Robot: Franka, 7 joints.
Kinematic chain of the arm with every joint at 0, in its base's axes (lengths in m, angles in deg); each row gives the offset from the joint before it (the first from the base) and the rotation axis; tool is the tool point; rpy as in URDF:
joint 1: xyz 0 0 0.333 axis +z
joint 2: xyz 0 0 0 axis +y
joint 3: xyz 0 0 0.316 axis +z
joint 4: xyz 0.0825 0 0 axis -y
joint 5: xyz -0.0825 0 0.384 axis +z
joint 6: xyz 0 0 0 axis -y
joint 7: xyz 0.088 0 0 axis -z
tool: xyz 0 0 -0.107 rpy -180 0 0
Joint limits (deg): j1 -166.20..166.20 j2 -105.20..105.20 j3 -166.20..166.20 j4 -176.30..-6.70 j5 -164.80..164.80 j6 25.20..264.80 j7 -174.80..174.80
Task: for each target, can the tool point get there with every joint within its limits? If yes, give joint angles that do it. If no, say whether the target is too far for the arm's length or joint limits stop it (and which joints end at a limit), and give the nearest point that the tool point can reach.
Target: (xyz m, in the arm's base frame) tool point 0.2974 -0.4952 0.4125
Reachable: yes | joints -124.56 14.40 62.22 -127.03 138.04 102.09 -71.31
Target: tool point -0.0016 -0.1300 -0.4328
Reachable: no: joint limits stop it (at a limit: joint 2) | nearest point -0.0019 -0.1525 -0.3444 | short by 0.091 m
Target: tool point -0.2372 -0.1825 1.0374
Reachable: yes | joints -98.84 19.87 -105.82 -46.64 -9.17 232.29 87.68
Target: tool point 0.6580 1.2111 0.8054
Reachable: no: too far | nearest point 0.3874 0.7131 0.6112 | short by 0.599 m
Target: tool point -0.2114 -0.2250 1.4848
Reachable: no: too far | nearest point -0.1521 -0.1619 1.1616 | short by 0.335 m
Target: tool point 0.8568 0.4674 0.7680
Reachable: no: too far | nearest point 0.6879 0.3753 0.6822 | short by 0.211 m
